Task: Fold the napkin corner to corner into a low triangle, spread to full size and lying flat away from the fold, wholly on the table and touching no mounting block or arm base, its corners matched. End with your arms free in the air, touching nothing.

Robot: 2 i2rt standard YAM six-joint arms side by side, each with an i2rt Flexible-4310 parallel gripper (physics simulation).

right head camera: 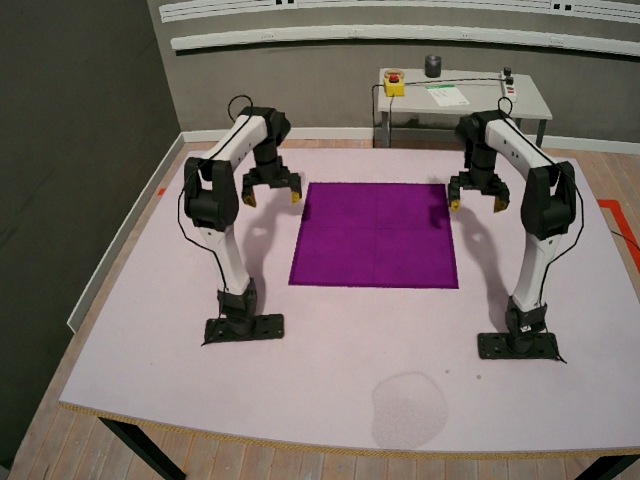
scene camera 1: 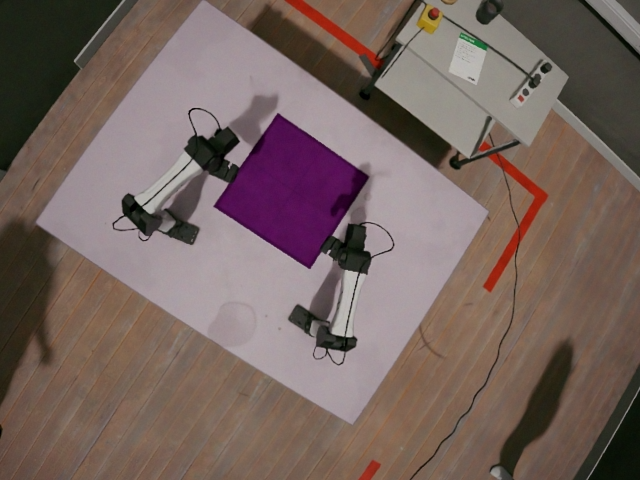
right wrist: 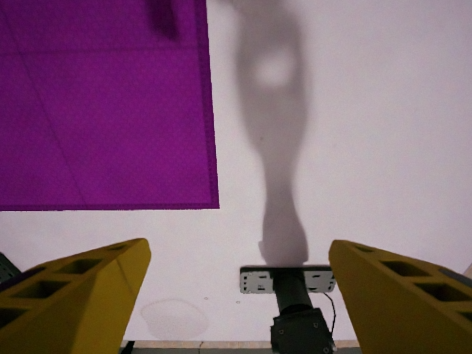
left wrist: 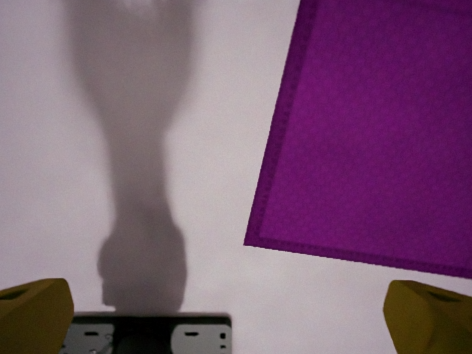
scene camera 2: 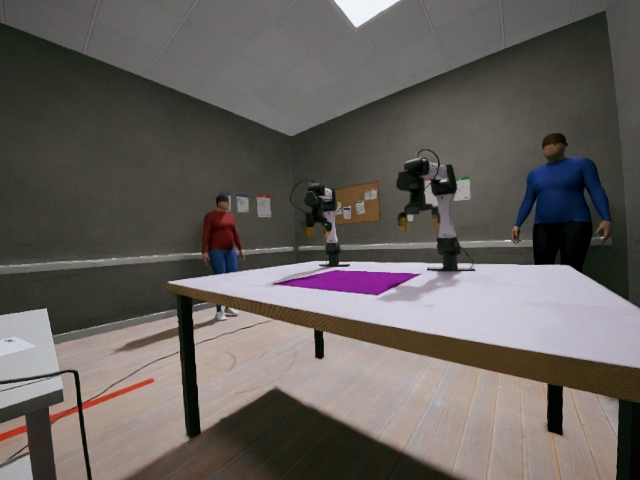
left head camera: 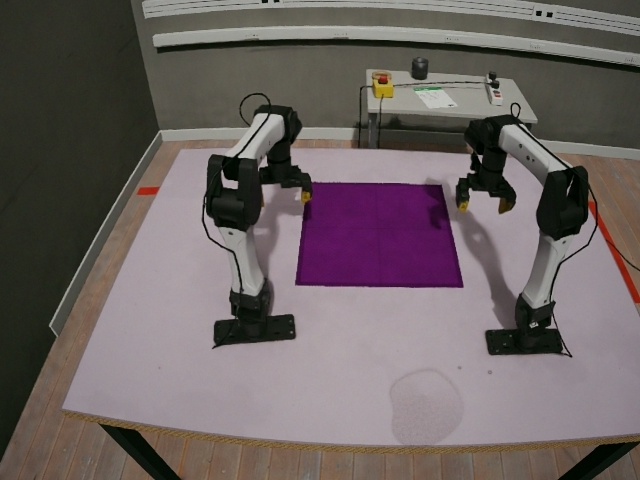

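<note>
The purple napkin (left head camera: 377,248) (right head camera: 372,253) (scene camera 1: 294,191) (scene camera 2: 346,282) (left wrist: 380,125) (right wrist: 110,135) lies flat and unfolded as a square between the two arms. Crease lines cross its middle. My left gripper (right head camera: 272,200) (scene camera 2: 418,223) (left wrist: 229,292) is open and empty, high above the table beside the napkin's left edge in the head views. My right gripper (left head camera: 482,207) (right head camera: 476,206) (scene camera 2: 317,230) (right wrist: 239,247) is open and empty, raised beside the napkin's right edge there. In scene camera 1 the fingers are mostly hidden under the arms.
The pale table (left head camera: 336,372) (scene camera 1: 170,289) bears two black arm base plates (left head camera: 281,326) (left head camera: 498,342), both nearer the head cameras than the napkin. A small grey side table (left head camera: 465,111) (scene camera 1: 434,108) stands beyond the far edge. Two people (scene camera 2: 222,232) (scene camera 2: 560,191) stand behind the table in scene camera 2.
</note>
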